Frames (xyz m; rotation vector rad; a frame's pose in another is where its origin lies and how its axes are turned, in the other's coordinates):
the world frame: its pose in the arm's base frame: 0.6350 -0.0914 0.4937 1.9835 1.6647 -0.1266
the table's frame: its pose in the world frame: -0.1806 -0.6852 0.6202 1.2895 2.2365 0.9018
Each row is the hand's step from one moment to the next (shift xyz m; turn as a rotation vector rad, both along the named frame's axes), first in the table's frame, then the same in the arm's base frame.
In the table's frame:
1: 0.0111 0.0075 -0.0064 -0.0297 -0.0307 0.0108
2: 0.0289 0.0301 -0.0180 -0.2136 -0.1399 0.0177
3: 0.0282 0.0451 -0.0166 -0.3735 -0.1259 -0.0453
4: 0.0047 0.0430 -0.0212 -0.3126 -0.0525 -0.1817
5: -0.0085 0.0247 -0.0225 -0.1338 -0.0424 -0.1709
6: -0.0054 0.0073 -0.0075 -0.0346 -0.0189 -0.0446
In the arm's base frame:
1: 0.0110 -0.0096 -0.0026 -0.0383 0.0183 0.0117
2: 0.0354 -0.0241 -0.0150 -0.2372 0.0961 -0.0017
3: 0.0454 -0.0198 -0.0255 -0.3555 0.1256 -0.1237
4: 0.0264 -0.0123 -0.0383 -0.3002 -0.0067 -0.2082
5: 0.0047 -0.0102 -0.0326 -0.1665 -0.0853 -0.1179
6: -0.0008 -0.0023 -0.0115 -0.0485 -0.0239 -0.0250

